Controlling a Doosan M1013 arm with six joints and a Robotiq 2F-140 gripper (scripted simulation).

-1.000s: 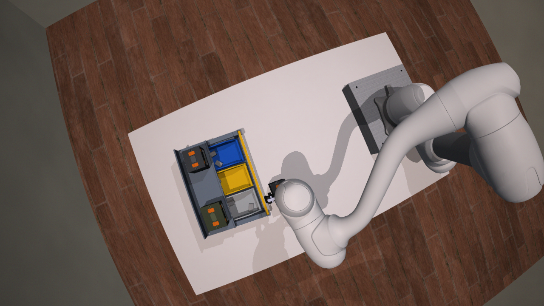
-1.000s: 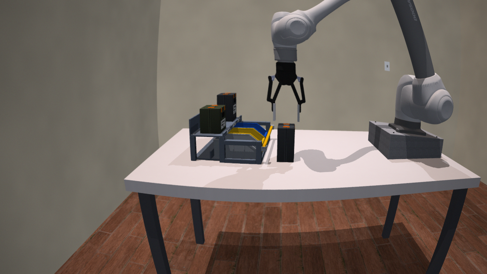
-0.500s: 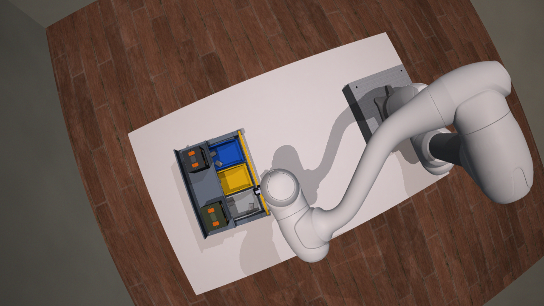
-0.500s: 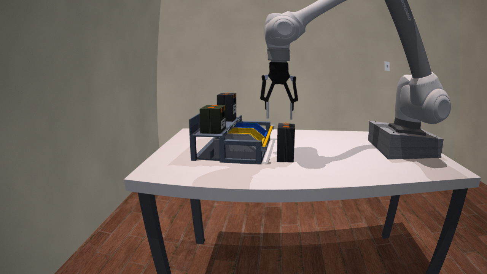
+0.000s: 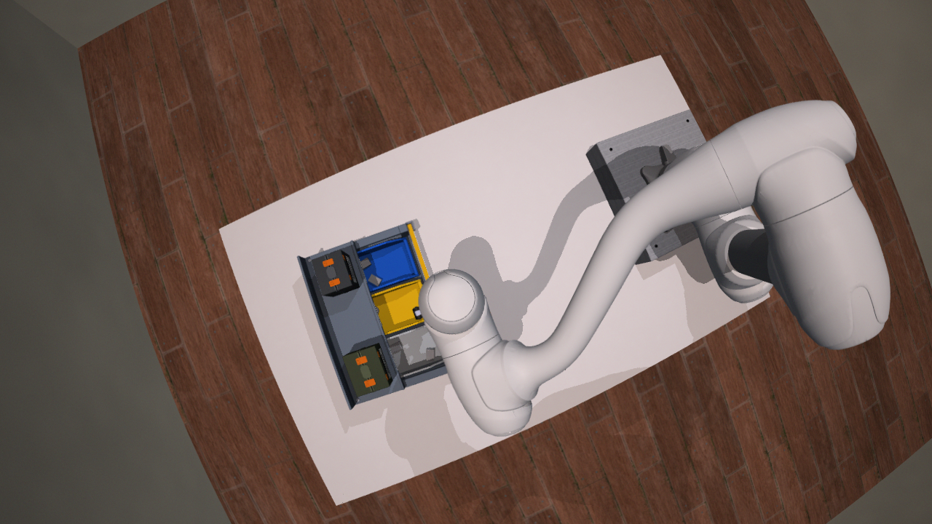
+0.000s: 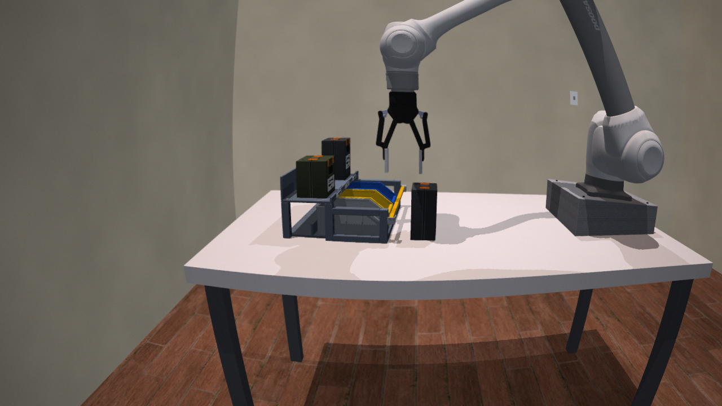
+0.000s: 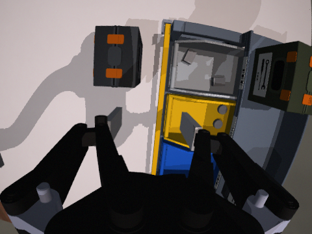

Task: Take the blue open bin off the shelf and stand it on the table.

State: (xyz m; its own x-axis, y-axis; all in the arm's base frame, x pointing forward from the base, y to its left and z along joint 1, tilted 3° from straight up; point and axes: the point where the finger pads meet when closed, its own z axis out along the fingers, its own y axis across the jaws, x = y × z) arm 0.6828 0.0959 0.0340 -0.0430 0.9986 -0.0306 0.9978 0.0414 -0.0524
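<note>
The yellow bar lies 11 cm below my hand, 3 cm to the right of it and 2 cm ahead of it. Also, from my hand: grey bin: 13 cm below, 12 cm ahead, 9 cm to the left; then yellow bin: 13 cm below, 12 cm ahead, 2 cm to the right; then black box: 11 cm below, 8 cm to the left, 6 cm behind.
</note>
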